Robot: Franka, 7 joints.
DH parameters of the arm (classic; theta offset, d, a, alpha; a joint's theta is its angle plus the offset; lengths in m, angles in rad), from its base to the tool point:
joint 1: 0 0.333 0 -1.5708
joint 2: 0 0 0 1.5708
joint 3: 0 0.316 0.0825 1.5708
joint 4: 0 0 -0.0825 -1.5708
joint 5: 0 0.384 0 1.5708
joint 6: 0 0 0.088 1.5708
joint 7: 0 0.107 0 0
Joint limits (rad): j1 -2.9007..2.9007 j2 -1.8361..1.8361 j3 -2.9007..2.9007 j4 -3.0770..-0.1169 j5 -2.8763..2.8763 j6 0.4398..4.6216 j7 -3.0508..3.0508
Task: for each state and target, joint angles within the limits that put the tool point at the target. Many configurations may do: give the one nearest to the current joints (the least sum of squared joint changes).
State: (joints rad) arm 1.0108 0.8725 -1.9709 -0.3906 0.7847 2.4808 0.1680
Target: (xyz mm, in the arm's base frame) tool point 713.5 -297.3 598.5
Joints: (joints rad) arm 0.2673 1.2148 -1.6765 -0.9777 0.7780 2.3093 0.1680
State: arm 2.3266 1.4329 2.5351 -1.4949 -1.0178 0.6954 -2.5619
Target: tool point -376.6 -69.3 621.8
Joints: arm 2.3006 1.4745 2.5022 -1.8382 -0.8922 0.5587 -2.5619
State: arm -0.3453 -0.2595 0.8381 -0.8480 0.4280 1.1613 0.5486
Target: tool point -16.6 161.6 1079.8
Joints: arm -0.2206 -0.4323 0.4107 -0.4399 0.2823 1.3154 0.5486
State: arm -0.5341 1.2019 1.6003 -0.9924 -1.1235 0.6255 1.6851
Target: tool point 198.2 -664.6 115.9
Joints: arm -1.5170 1.5854 1.2060 -0.5183 -1.3699 0.8879 1.6851
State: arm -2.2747 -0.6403 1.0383 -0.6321 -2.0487 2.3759 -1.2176
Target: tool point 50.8 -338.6 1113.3
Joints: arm -2.2733 0.0564 0.9946 -0.6230 -2.0786 2.3568 -1.2176
